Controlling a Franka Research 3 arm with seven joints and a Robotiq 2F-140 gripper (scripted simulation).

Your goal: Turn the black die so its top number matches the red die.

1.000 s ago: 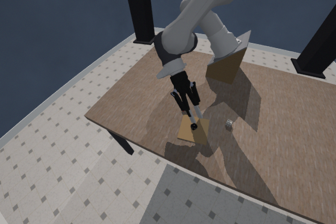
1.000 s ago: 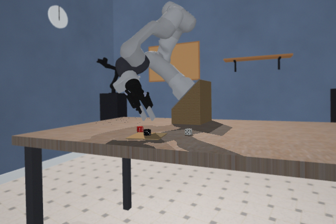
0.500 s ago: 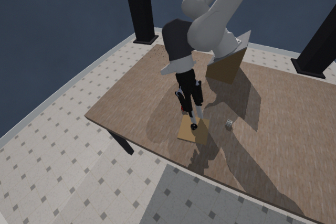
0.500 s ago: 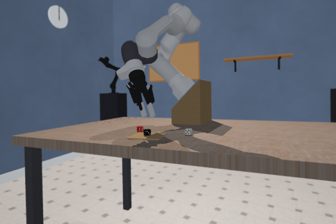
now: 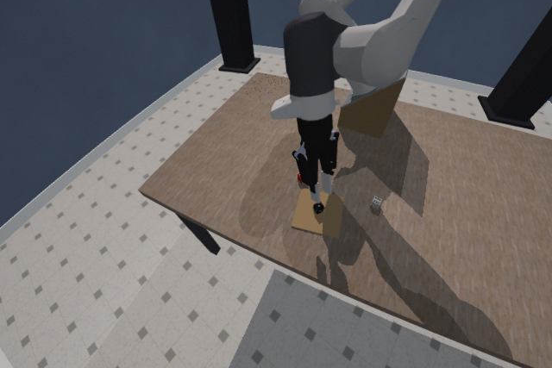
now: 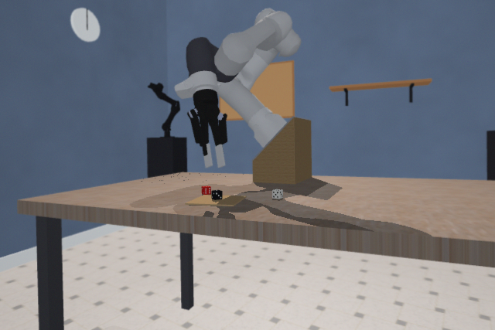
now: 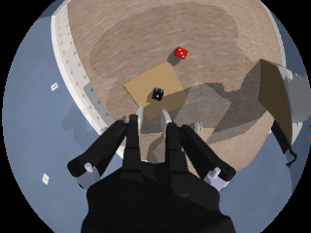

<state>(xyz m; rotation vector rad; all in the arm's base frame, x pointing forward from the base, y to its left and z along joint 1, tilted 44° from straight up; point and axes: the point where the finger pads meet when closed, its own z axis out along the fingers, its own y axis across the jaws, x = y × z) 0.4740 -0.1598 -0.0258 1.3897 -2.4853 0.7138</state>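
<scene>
Now: the black die 1 cm to the left of my hand and 11 cm below it. Also, from my hand: white die 8 cm behind, 17 cm to the left, 12 cm below; red die 10 cm behind, 7 cm to the right, 12 cm below; tan mat 1 cm to the left, 13 cm below.
</scene>
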